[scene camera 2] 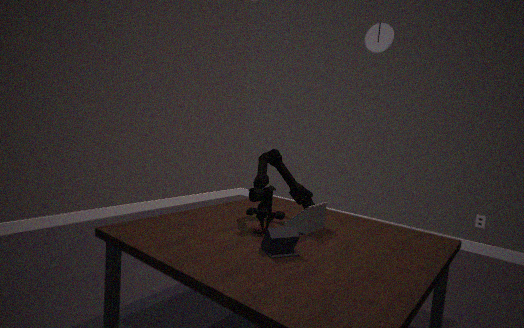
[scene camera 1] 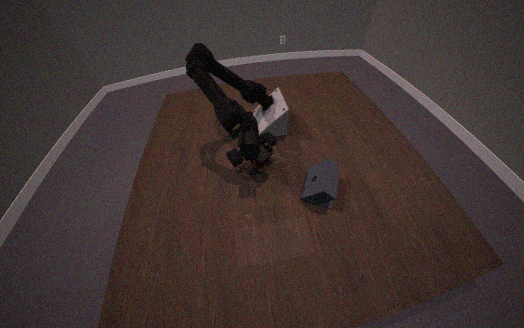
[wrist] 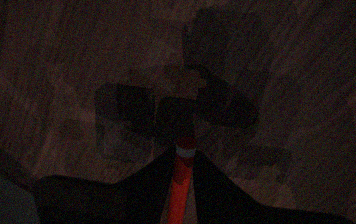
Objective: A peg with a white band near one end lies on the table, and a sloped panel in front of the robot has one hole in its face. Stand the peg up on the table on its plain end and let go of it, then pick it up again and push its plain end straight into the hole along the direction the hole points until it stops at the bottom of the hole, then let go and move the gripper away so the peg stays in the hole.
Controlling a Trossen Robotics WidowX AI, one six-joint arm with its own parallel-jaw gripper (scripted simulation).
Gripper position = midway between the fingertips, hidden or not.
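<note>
You've got the gripper point(wrist: 184, 154) to picture here, and there's a grey sloped panel point(scene camera 1: 327, 172) to see as well.
</note>
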